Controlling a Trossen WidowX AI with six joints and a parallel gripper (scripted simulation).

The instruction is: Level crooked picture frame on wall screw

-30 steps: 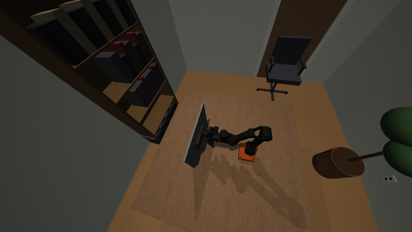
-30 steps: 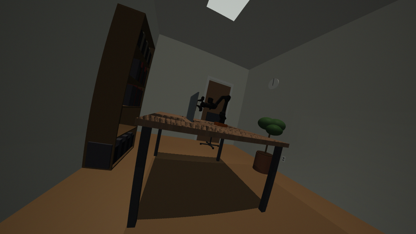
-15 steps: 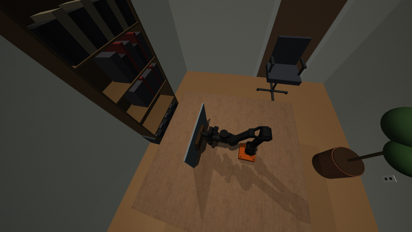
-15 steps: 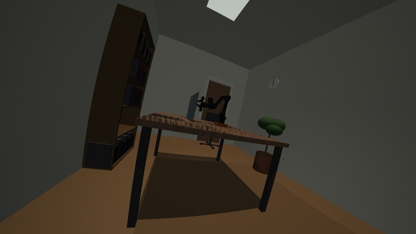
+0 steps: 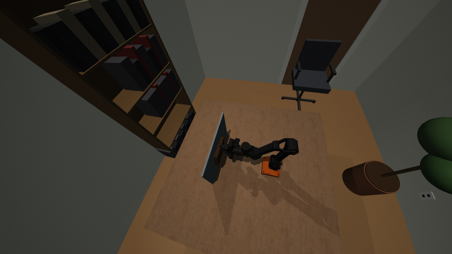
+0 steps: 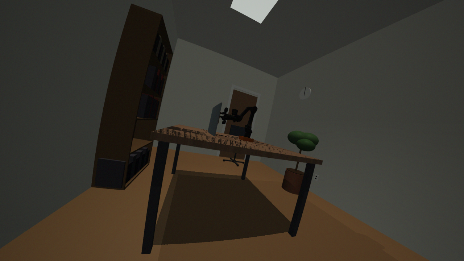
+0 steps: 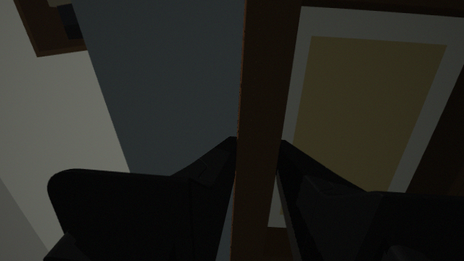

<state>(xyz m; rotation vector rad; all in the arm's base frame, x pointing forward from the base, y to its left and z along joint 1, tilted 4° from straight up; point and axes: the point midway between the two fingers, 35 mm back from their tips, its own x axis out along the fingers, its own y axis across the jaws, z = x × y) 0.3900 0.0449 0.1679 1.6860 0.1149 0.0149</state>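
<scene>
Right now my gripper tip is 10 mm short of the picture frame, 10 mm to the right of it and 50 mm above it. The rest, counted from my gripper tip: grey wall panel (20 mm ahead, 70 mm below).
</scene>
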